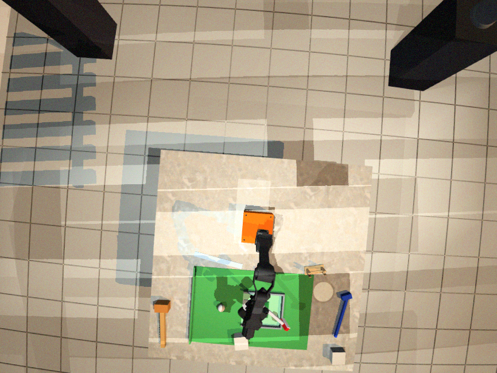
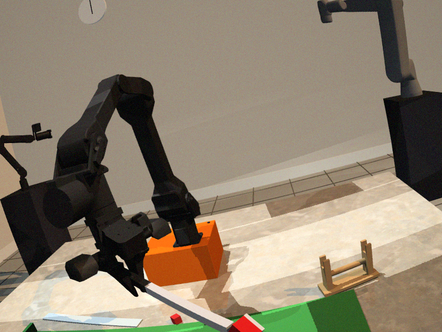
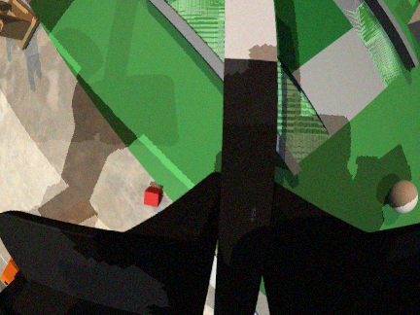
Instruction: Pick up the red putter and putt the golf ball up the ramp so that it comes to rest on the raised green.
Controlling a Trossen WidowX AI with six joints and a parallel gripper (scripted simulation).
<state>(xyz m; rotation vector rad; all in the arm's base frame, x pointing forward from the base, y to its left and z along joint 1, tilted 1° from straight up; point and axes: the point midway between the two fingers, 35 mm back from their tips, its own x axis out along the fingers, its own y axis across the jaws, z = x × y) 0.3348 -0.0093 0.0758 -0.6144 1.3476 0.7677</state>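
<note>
Now: the white strip 140 mm behind my gripper tip, 240 mm to the right of it and 130 mm below it. Also, from my gripper tip: green mat 140 mm ahead, 10 mm to the right, 130 mm below; red putter 70 mm ahead, 90 mm to the left, 10 mm above; small red cube 110 mm behind, 130 mm below.
</note>
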